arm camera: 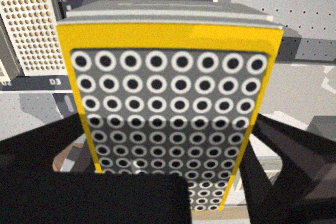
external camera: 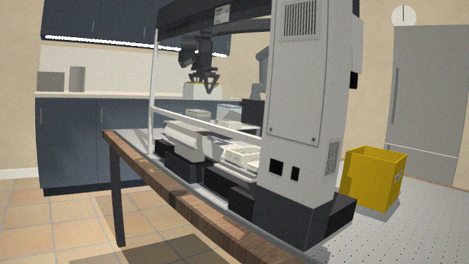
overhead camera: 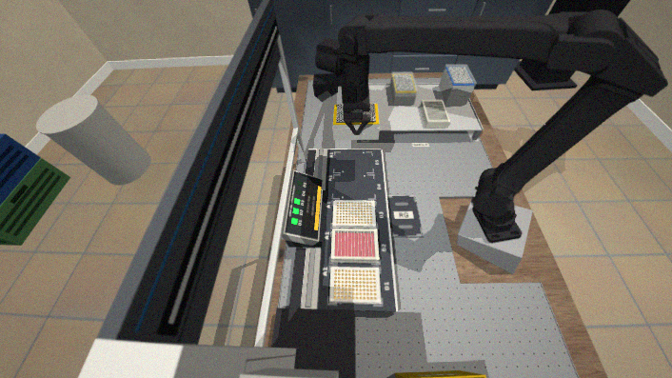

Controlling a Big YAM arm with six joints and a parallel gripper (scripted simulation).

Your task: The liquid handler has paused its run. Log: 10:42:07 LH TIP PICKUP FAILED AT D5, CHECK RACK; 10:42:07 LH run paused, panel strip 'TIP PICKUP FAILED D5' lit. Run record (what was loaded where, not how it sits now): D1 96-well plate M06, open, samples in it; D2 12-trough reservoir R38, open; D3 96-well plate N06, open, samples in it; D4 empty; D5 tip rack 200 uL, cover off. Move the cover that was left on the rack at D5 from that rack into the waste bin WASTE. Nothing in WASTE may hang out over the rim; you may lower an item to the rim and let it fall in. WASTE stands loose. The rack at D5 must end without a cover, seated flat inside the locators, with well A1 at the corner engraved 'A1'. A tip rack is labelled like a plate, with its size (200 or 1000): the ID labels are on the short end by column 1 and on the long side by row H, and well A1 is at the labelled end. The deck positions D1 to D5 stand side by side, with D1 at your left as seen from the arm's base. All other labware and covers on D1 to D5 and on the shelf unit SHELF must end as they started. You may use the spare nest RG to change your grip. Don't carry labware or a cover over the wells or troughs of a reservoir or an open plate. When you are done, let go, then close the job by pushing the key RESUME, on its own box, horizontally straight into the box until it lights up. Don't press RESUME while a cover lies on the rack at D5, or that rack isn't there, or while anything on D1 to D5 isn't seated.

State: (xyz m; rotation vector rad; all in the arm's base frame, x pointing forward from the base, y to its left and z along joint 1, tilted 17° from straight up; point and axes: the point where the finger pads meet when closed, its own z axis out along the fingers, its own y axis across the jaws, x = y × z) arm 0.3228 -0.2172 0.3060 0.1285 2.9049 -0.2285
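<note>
My hand is 1 cm short of the tip rack and 1 cm below it. The rest, counted from my hand: spare nest RG 14 cm behind, 19 cm to the left, 25 cm below; liquid handler tower 23 cm ahead, 58 cm to the left, 3 cm above; shelf 29 cm behind, 26 cm to the right, 19 cm below.
</note>
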